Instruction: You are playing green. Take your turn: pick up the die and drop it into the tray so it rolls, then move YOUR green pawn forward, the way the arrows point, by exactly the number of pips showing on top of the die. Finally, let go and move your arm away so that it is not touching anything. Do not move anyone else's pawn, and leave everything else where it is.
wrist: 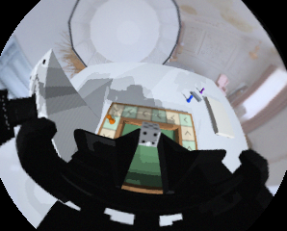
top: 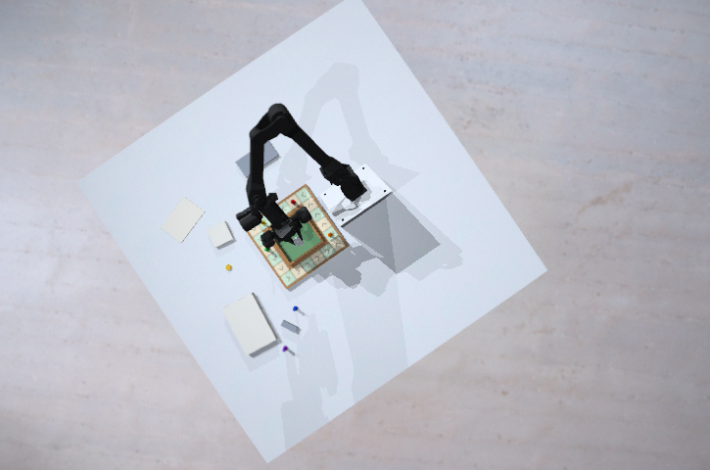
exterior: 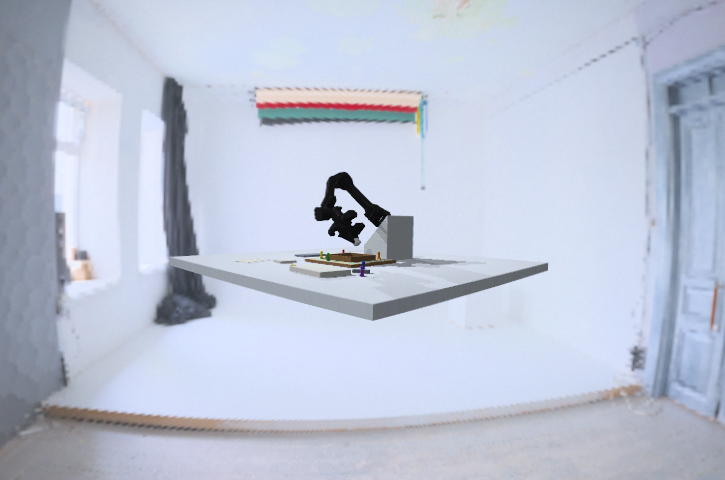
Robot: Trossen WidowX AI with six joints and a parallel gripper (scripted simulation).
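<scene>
The white die lies right at my gripper tip. From my gripper tip the other things lie so: green pawn (12 cm ahead, 6 cm to the right, 6 cm below); orange pawn (10 cm behind, 6 cm below, 5 cm to the left); green tray (8 cm below, 3 cm to the right, 1 cm ahead).
</scene>
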